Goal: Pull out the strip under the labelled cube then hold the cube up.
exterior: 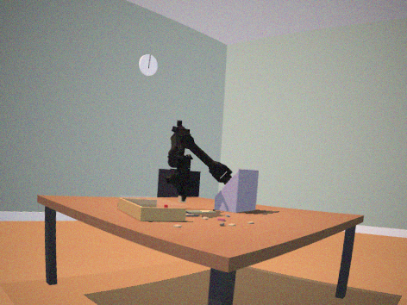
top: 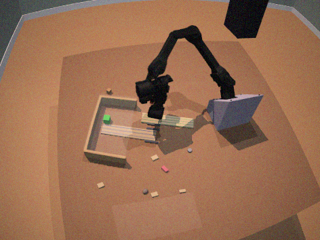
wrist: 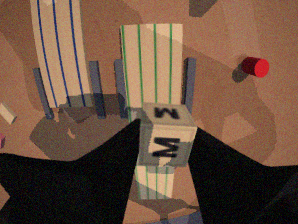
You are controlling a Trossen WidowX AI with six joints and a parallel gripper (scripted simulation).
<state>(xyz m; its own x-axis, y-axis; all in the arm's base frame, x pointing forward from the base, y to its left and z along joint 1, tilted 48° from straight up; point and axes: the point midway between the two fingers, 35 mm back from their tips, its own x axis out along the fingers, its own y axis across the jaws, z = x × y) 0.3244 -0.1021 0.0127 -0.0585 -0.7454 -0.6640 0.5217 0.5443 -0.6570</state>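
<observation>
My gripper tip is now 11 cm to the left of the red cylinder, 4 cm above it and 1 cm past it. The rest, counted from my gripper tip: pink block 26 cm to the left, 6 cm ahead, 5 cm below; labelled cube 1 cm above.
</observation>
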